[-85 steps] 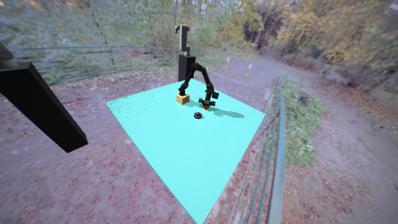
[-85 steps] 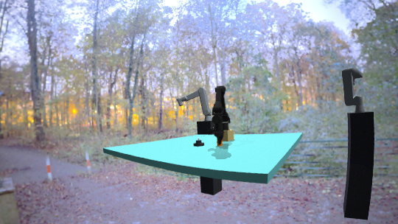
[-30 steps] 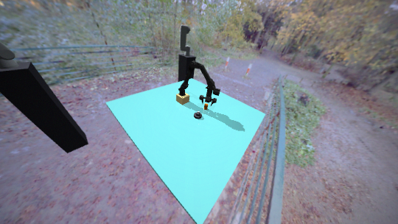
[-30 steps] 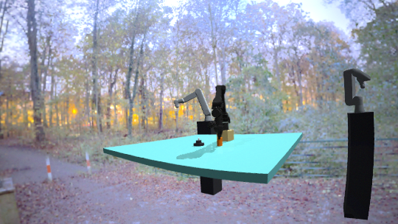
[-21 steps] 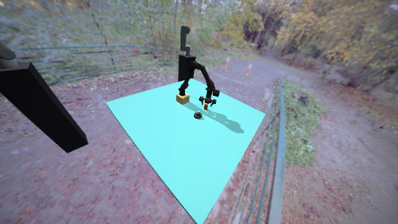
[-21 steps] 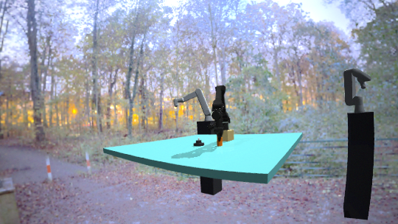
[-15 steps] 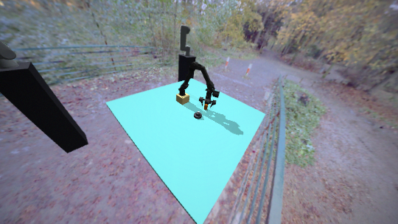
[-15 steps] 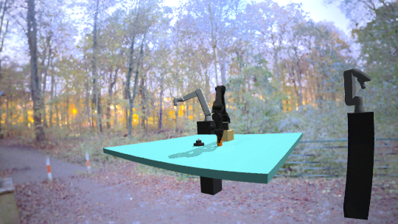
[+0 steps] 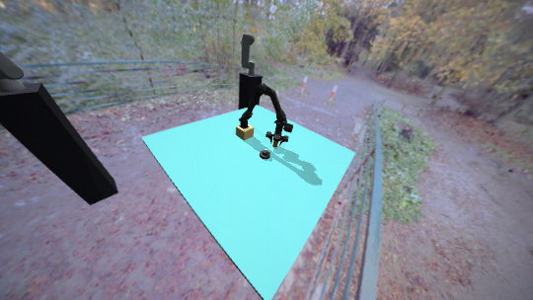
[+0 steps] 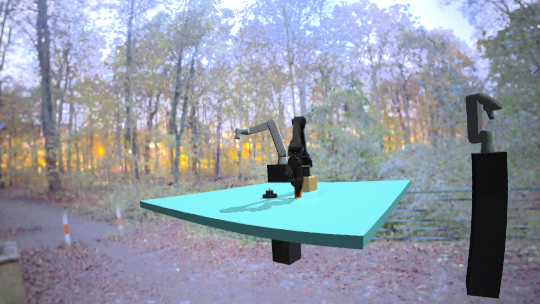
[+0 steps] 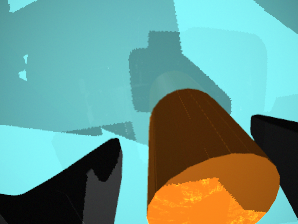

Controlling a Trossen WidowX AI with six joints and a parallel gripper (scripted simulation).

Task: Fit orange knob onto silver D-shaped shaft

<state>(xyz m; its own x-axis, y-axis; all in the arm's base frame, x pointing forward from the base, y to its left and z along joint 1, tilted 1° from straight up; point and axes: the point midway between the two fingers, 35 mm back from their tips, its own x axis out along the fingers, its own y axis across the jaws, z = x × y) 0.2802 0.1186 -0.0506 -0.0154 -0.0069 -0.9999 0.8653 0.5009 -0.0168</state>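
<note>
Now: the pedestal 3 cm ahead of my gripper tip, 17 cm to the right of it and 2 cm above it. Also, from my gripper tip: orange knob: 3 cm above.
</note>
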